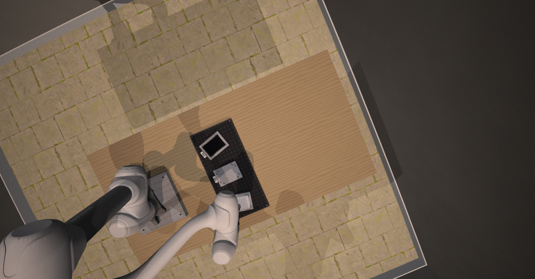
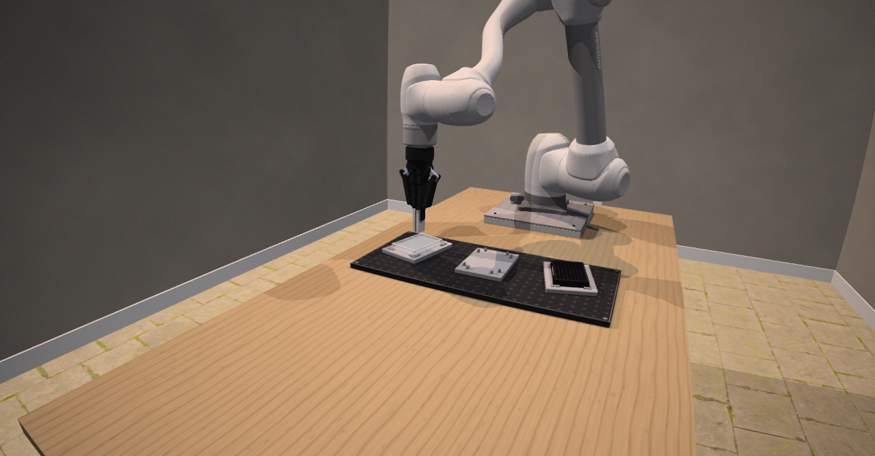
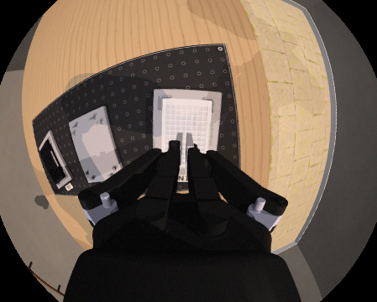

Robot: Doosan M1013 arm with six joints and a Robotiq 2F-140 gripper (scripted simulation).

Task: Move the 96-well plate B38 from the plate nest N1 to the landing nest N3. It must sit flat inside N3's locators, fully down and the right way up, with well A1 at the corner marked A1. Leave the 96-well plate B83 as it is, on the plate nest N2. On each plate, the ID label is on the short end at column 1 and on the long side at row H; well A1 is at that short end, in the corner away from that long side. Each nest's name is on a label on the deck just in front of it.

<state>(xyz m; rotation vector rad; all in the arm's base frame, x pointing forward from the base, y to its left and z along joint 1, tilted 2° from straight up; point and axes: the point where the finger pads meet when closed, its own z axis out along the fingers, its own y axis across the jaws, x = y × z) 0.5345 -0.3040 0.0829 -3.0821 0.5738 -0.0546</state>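
Right now my hand is 70 mm above the white 96-well plate B38. The rest, counted from my hand: landing nest N3 (40 mm ahead, 210 mm to the left, 80 mm below); N1 label (90 mm behind, 30 mm to the left, 90 mm below); plate nest N1 (80 mm below).
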